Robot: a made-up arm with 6 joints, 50 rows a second.
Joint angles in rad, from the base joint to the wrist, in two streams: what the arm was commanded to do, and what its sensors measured. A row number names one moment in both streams.
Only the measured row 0 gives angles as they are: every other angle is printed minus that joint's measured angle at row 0.
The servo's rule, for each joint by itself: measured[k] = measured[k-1] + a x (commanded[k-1-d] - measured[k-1]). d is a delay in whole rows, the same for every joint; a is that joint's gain. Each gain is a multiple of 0.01, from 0.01 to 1. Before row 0 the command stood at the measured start. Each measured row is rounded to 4 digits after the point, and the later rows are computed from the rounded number. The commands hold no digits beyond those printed.
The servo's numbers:
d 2
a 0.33 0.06 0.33 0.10 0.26 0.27
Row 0, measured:
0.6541, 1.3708, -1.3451, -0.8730, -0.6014, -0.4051
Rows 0 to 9, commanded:
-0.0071, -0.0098, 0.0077, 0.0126, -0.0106, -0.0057
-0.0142, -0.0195, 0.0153, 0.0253, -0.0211, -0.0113
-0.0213, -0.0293, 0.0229, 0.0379, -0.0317, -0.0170
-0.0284, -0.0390, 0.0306, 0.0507, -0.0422, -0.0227
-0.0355, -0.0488, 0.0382, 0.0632, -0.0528, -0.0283
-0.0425, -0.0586, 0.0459, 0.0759, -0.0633, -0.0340
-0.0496, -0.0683, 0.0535, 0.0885, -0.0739, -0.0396
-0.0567, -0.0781, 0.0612, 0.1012, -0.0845, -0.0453
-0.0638, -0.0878, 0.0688, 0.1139, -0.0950, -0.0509
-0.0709, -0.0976, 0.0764, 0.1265, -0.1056, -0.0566
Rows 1 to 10, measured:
0.0000, 0.0000, 0.0000, 0.0000, 0.0000, 0.0000
0.0000, 0.0000, 0.0000, 0.0000, 0.0000, 0.0000
-0.0023, -0.0006, 0.0025, 0.0013, -0.0028, -0.0015
-0.0062, -0.0017, 0.0067, 0.0037, -0.0076, -0.0041
-0.0112, -0.0034, 0.0120, 0.0071, -0.0139, -0.0076
-0.0169, -0.0055, 0.0181, 0.0115, -0.0213, -0.0117
-0.0230, -0.0081, 0.0247, 0.0167, -0.0295, -0.0162
-0.0294, -0.0111, 0.0317, 0.0226, -0.0383, -0.0210
-0.0361, -0.0145, 0.0389, 0.0292, -0.0476, -0.0260
-0.0429, -0.0183, 0.0463, 0.0364, -0.0572, -0.0312

